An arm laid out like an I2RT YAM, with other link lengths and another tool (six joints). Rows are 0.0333 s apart.
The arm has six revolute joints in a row. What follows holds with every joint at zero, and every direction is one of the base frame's. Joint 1 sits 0.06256 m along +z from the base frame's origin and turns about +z. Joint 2 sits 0.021 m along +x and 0.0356 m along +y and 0.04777 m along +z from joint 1 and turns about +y. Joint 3 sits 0.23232 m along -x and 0.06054 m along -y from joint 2 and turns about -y. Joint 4 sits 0.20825 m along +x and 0.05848 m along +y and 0.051 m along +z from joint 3 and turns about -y. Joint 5 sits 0.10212 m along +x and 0.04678 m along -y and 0.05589 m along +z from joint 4 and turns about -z. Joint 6 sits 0.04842 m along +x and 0.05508 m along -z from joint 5 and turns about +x. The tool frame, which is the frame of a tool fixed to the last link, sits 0.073 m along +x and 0.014 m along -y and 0.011 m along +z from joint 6; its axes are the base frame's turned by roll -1.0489, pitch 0.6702 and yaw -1.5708 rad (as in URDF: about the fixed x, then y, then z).
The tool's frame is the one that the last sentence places.
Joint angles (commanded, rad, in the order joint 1, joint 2, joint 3, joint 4, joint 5, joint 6), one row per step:
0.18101, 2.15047, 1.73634, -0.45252, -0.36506, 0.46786
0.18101, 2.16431, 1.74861, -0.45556, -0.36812, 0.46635
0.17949, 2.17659, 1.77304, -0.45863, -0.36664, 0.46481
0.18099, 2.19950, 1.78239, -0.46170, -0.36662, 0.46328
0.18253, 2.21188, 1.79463, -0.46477, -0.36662, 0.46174
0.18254, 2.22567, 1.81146, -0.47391, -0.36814, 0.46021
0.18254, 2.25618, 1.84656, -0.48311, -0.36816, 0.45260
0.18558, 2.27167, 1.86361, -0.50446, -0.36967, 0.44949
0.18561, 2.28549, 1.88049, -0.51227, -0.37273, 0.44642
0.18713, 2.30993, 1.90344, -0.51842, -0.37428, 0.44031
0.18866, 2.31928, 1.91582, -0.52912, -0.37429, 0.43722
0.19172, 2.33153, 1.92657, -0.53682, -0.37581, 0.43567
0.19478, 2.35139, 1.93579, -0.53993, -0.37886, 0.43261
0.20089, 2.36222, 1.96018, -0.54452, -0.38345, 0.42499
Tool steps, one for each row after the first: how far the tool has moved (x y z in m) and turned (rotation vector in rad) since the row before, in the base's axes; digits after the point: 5 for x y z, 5 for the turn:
0.00172, 0.00069, -0.00270, 0.00067, 0.00426, 0.00305
0.00447, -0.00015, 0.00228, -0.00030, -0.00985, -0.00138
0.00092, 0.00095, -0.00836, -0.00380, 0.01565, 0.00258
0.00160, 0.00110, -0.00218, -0.00138, 0.00245, 0.00265
0.00157, 0.00049, -0.00212, -0.00074, 0.00551, 0.00208
0.00495, 0.00094, -0.00400, -0.00472, 0.00103, 0.00553
-0.00091, 0.00164, -0.00469, -0.00402, 0.01824, 0.00625
0.00161, 0.00070, -0.00200, 0.00000, 0.00370, 0.00416
0.00266, 0.00152, -0.00504, -0.00317, 0.00491, 0.00699
0.00022, 0.00088, -0.00184, -0.00291, 0.00610, 0.00384
0.00001, 0.00183, -0.00346, -0.00127, 0.00855, 0.00512
0.00004, 0.00203, -0.00719, -0.00162, 0.01255, 0.00715
0.00296, 0.00448, 0.00247, 0.00196, -0.01165, 0.01453

